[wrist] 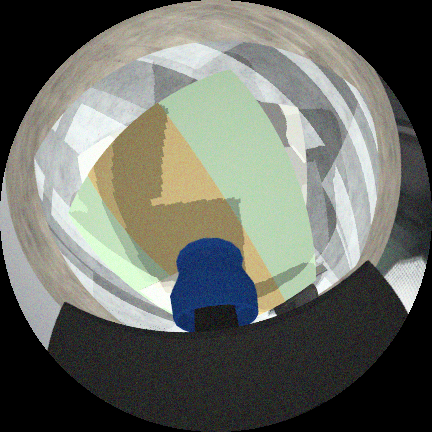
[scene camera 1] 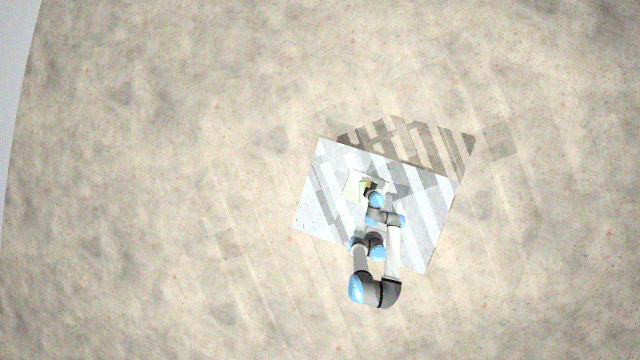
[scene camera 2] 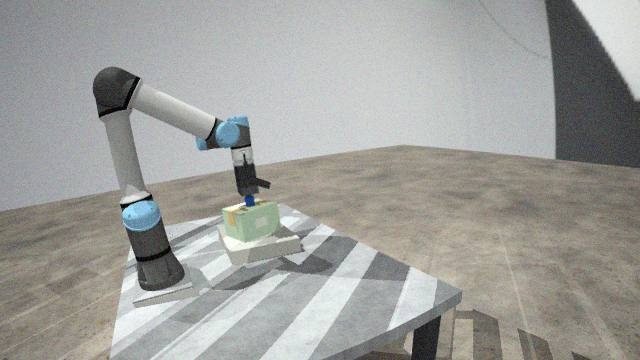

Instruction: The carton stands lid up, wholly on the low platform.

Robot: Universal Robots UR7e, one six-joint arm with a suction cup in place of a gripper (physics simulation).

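Seen in the pictures: hand, tool point: (wrist: 209, 262) (scene camera 2: 250, 205); arm's base, link origin: (wrist: 294, 298) (scene camera 1: 373, 239) (scene camera 2: 162, 279).
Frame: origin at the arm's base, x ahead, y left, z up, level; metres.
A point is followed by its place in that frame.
Observation:
The pale green carton (scene camera 2: 253, 221) {x 0.341, y 0.149, z 0.086 m} (wrist: 241, 160) {x 0.400, y 0.200, z 0.125 m} (scene camera 1: 366, 183) {x 0.404, y 0.260, z 0.124 m} stands upright on the low cream platform (scene camera 2: 263, 249) {x 0.346, y 0.073, z 0.010 m} (scene camera 1: 351, 190) {x 0.308, y 0.329, z 0.024 m} (wrist: 296, 132) {x 0.433, y 0.087, z 0.024 m}, its lid with the tan tape strip facing up. In scene camera 2 its whole base rests on the platform. My blue suction cup (scene camera 2: 249, 201) (wrist: 213, 278) hangs straight over the taped lid, at or just above its surface, and holds nothing. In the overhead view the arm's wrist hides the cup.
The platform lies on a grey and white striped table (scene camera 2: 313, 313) {x 0.361, y -0.309, z -0.024 m} (scene camera 1: 313, 210) {x 0.020, y 0.553, z -0.023 m}. The arm's base (scene camera 2: 156, 268) {x 0.001, y -0.061, z 0.062 m} stands on the table's left part. The table's edges drop to a beige floor (scene camera 2: 514, 223).

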